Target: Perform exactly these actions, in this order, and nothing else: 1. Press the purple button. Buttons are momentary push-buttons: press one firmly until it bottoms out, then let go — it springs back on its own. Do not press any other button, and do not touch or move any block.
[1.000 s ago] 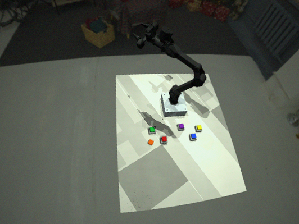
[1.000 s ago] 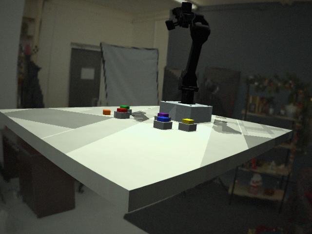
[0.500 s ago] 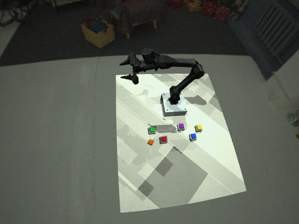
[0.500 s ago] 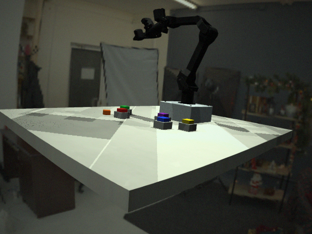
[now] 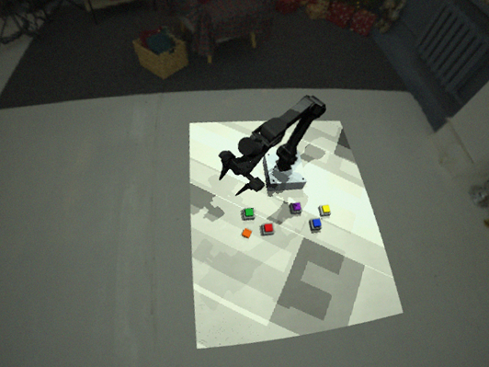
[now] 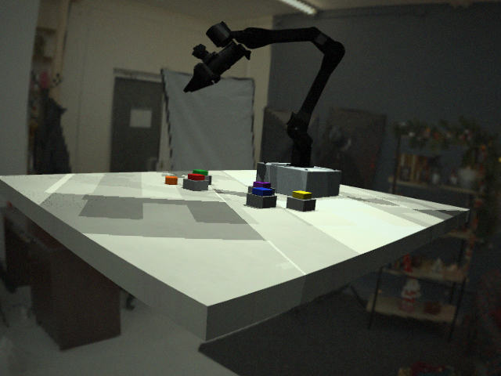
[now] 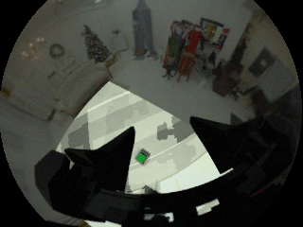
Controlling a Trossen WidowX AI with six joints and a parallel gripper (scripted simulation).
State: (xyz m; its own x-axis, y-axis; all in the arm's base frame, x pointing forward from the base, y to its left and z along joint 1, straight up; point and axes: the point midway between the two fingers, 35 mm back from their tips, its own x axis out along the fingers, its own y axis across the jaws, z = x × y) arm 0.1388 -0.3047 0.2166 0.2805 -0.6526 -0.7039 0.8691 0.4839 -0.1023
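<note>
The purple button lies 320 mm to the left of my gripper tip, 240 mm below it and 60 mm ahead of it. Also, from my gripper tip: red button: 240 mm below, 160 mm to the left, 120 mm ahead; then small orange block: 260 mm below, 110 mm ahead, 60 mm to the left; then green button: 240 mm below, 100 mm to the left, 30 mm ahead.
</note>
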